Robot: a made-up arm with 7 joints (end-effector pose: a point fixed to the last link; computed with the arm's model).
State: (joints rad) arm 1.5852 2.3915 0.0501 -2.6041 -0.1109 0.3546 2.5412
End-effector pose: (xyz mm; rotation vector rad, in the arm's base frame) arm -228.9 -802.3 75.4 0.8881 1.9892 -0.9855
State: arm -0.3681 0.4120 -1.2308 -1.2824 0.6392 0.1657 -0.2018
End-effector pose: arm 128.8 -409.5 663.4 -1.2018 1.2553 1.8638
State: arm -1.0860 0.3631 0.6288 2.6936 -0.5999 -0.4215 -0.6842
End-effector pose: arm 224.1 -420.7 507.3 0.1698 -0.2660 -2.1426
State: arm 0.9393 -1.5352 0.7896 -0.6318 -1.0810 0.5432 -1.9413
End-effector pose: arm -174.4 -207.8 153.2 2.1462 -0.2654 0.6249
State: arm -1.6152 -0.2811 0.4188 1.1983 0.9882 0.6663 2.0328
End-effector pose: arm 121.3 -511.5 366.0 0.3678 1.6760 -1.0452
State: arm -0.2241 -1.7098 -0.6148 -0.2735 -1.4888 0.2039 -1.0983
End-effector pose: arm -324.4 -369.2 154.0 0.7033 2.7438 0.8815
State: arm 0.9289 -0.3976 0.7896 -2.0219 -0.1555 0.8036 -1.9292
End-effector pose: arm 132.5 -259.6 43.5 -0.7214 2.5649 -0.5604
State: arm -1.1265 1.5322 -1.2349 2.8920 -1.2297 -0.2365 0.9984
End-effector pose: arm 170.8 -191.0 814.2 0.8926 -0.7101 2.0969
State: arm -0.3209 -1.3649 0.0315 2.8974 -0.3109 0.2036 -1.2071
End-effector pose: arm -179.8 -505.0 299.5 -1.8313 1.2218 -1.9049
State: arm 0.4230 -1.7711 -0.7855 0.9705 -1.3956 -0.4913 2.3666
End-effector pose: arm -409.7 -443.1 14.4 -1.7395 -0.3551 1.6395
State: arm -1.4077 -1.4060 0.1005 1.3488 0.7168 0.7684 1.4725
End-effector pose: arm -254.9 -394.9 506.3 0.6551 1.6810 -1.9548
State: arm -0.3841 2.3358 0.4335 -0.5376 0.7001 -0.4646 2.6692
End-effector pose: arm 81.4 -81.7 763.6 -1.6841 1.6364 1.0058
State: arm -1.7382 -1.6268 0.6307 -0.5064 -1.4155 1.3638 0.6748
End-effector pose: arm -268.4 -267.5 339.4 -2.8337 -0.8950 -0.6067
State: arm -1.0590 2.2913 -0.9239 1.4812 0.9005 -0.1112 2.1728
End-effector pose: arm -11.4 83.2 826.6 -0.9078 -0.7628 1.4053
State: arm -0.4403 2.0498 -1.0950 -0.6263 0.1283 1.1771 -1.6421
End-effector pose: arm -122.4 -344.5 780.0 2.5346 0.1824 -1.0890
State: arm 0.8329 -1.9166 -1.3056 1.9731 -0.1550 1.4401 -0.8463
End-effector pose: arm -174.7 -318.6 177.5 -0.1941 0.8903 1.3716
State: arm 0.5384 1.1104 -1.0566 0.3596 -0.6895 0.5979 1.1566
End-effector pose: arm 101.7 -773.3 639.8 0.8224 0.8089 0.3775
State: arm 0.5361 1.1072 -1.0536 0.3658 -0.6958 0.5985 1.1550
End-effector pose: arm 103.2 -773.4 640.2 0.8268 0.8085 0.3837
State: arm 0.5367 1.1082 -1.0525 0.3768 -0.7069 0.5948 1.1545
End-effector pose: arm 101.6 -775.9 640.9 0.8403 0.7952 0.3906
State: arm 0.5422 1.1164 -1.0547 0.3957 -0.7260 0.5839 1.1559
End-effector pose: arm 94.9 -782.1 642.0 0.8690 0.7600 0.3990
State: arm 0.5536 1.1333 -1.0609 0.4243 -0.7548 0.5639 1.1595
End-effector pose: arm 81.6 -792.8 643.1 0.9152 0.6975 0.4095
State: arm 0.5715 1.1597 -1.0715 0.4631 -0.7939 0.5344 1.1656
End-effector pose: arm 60.4 -808.1 642.9 0.9788 0.6050 0.4231
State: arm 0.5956 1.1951 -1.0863 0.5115 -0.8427 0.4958 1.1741
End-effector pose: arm 31.1 -826.9 639.9 1.0566 0.4831 0.4408
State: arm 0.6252 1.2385 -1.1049 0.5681 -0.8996 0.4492 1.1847
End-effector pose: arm -6.0 -847.9 632.2 1.1435 0.3341 0.4633
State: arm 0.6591 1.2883 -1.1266 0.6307 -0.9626 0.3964 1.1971
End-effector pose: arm -49.7 -868.6 618.0 1.2332 0.1628 0.4913
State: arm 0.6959 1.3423 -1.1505 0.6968 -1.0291 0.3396 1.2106
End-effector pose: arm -97.5 -887.0 596.7 1.3193 -0.0241 0.5244
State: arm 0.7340 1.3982 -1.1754 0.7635 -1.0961 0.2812 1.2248
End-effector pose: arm -146.2 -901.1 568.6 1.3959 -0.2185 0.5619
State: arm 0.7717 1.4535 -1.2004 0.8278 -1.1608 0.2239 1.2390
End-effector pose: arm -192.7 -909.9 535.6 1.4589 -0.4110 0.6020
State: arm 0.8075 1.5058 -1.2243 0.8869 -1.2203 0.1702 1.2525
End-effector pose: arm -234.4 -913.3 500.3 1.5062 -0.5928 0.6423
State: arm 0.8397 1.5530 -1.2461 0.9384 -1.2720 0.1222 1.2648
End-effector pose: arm -269.6 -912.3 466.1 1.5380 -0.7555 0.6797
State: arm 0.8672 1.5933 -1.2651 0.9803 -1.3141 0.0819 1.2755
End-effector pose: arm -297.5 -908.5 435.5 1.5566 -0.8924 0.7115
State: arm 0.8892 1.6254 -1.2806 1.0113 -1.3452 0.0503 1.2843
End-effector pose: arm -318.2 -903.4 410.8 1.5656 -0.9991 0.7353
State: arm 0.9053 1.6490 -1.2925 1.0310 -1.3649 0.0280 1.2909
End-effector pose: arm -332.7 -898.6 393.0 1.5684 -1.0744 0.7492
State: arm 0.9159 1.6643 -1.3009 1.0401 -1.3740 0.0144 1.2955
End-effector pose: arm -341.9 -894.7 381.9 1.5683 -1.1199 0.7533
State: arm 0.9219 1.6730 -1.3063 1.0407 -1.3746 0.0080 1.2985
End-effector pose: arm -347.0 -892.2 376.6 1.5669 -1.1411 0.7497
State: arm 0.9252 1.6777 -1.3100 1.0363 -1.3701 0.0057 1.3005
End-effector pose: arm -349.9 -890.4 374.7 1.5651 -1.1481 0.7412
